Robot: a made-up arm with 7 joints.
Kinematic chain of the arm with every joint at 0, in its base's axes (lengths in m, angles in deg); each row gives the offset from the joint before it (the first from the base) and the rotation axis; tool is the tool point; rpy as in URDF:
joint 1: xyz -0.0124 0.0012 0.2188 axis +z
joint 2: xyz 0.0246 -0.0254 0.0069 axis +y
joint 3: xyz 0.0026 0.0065 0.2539 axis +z
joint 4: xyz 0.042 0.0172 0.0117 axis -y
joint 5: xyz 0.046 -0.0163 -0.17 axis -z
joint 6: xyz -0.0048 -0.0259 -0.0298 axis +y
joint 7: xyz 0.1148 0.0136 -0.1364 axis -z
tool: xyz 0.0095 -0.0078 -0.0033 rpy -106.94 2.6 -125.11
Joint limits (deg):
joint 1: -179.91..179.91
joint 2: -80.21..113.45
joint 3: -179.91..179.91
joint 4: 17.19..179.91
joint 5: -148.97..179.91
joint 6: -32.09..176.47
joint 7: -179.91..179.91
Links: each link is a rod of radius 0.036 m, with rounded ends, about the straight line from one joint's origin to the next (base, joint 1, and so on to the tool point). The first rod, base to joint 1, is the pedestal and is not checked.
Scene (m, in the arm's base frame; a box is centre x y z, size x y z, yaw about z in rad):
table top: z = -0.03
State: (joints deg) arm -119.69 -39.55 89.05 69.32 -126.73 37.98 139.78
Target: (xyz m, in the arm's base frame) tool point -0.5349 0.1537 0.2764
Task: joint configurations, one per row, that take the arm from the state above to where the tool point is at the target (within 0.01 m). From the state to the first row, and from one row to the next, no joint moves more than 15 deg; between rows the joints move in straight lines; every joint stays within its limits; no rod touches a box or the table.
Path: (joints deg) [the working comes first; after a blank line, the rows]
Joints at the target: -11.85 -44.85 165.50 110.88 -121.45 24.65 136.87
Straight joint move there: clear.

1: -106.21 -40.21 98.61 74.51 -126.07 36.31 139.42
2: -92.73 -40.88 108.16 79.71 -125.41 34.65 139.05
3: -79.25 -41.54 117.72 84.90 -124.75 32.98 138.69
4: -65.77 -42.20 127.28 90.10 -124.09 31.32 138.32
5: -52.29 -42.86 136.83 95.29 -123.43 29.65 137.96
6: -38.81 -43.53 146.39 100.49 -122.77 27.98 137.60
7: -25.33 -44.19 155.94 105.68 -122.11 26.32 137.23
8: -11.85 -44.85 165.50 110.88 -121.45 24.65 136.87

